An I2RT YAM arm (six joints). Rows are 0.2 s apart.
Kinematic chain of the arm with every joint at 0, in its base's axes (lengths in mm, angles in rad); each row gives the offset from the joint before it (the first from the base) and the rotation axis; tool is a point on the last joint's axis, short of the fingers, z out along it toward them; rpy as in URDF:
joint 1: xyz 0 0 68 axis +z
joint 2: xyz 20 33.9 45.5 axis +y
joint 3: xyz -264 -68.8 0 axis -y
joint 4: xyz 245 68.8 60 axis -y
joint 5: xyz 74 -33.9 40.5 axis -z
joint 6: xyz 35.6 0 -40.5 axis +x
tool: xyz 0 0 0 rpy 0 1.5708 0
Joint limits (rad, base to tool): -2.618..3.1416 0..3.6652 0..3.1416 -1.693..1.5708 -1.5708..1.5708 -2.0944..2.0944
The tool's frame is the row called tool.
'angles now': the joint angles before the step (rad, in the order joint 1, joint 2, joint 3, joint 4, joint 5, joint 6). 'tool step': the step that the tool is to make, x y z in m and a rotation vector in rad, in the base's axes. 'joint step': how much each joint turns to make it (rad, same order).
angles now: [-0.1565 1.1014 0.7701 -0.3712 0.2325 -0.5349]
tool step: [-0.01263 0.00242 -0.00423 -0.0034 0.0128 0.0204]
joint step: [0.0000 -0.0544 -0.0411 -0.0215 -0.0120 -0.0178]
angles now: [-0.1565 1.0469 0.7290 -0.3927 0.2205 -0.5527]
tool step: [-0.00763 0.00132 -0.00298 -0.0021 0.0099 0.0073]
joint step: [0.0000 -0.0325 -0.0242 -0.0161 -0.0031 -0.0077]
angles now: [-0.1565 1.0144 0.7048 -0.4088 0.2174 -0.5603]
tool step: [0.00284 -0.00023 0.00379 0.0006 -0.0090 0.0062]
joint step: [0.0000 0.0090 0.0162 0.0022 -0.0060 -0.0026]
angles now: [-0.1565 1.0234 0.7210 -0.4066 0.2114 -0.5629]
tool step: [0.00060 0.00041 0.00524 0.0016 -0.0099 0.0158]
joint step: [0.0000 -0.0026 0.0162 -0.0077 -0.0140 -0.0080]
